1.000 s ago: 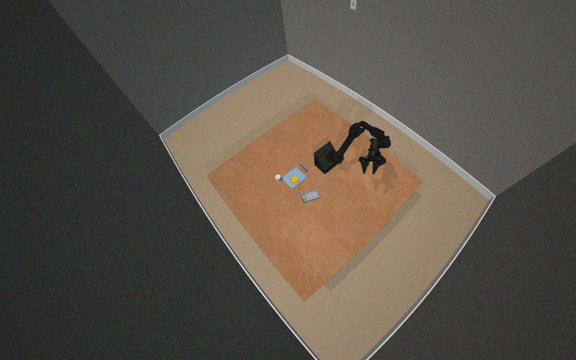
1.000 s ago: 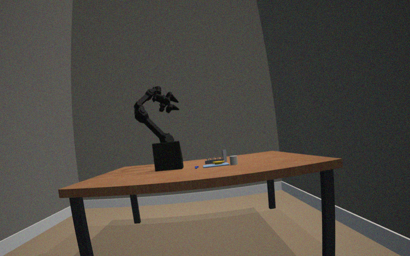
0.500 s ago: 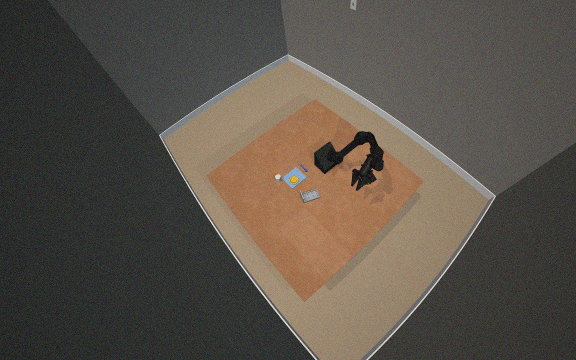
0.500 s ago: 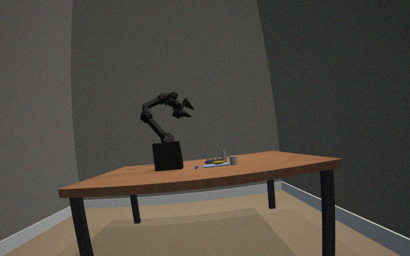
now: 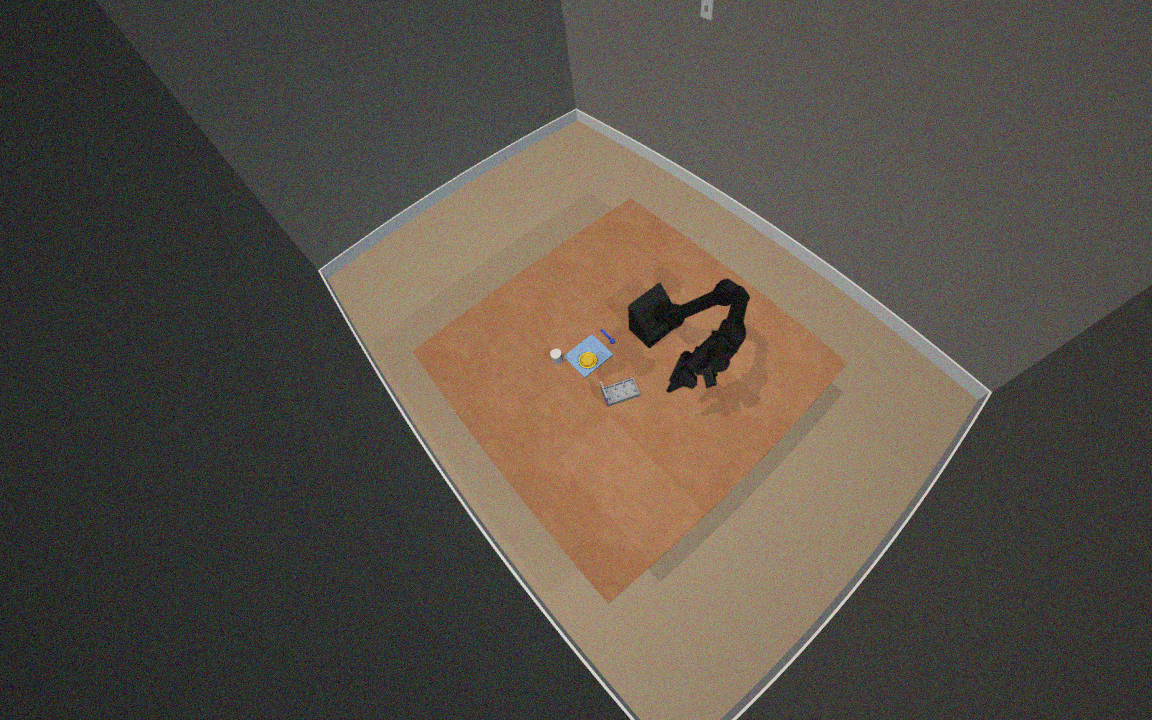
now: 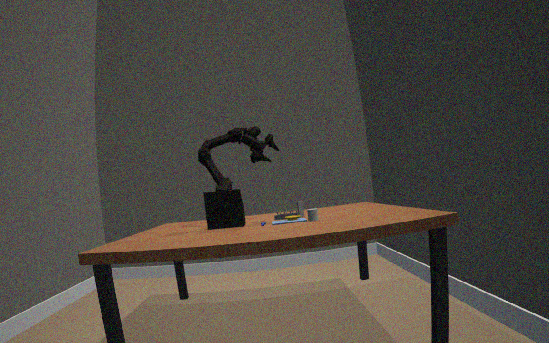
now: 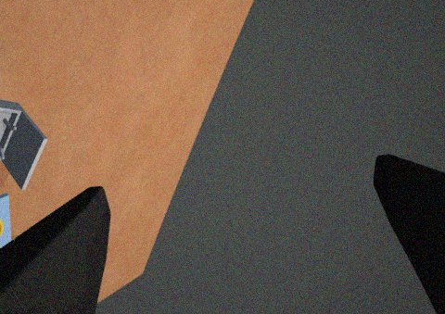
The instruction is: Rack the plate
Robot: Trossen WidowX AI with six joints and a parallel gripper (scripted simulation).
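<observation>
My gripper tip is now 39 cm to the left of the yellow plate, 31 cm above it and 1 cm short of it. The rest, counted from my gripper tip: white cup (49 cm to the right, 31 cm below, 8 cm ahead); then blue object (41 cm to the right, 33 cm below, 13 cm behind); then grey dish rack (31 cm below, 20 cm to the right, 1 cm ahead).
</observation>
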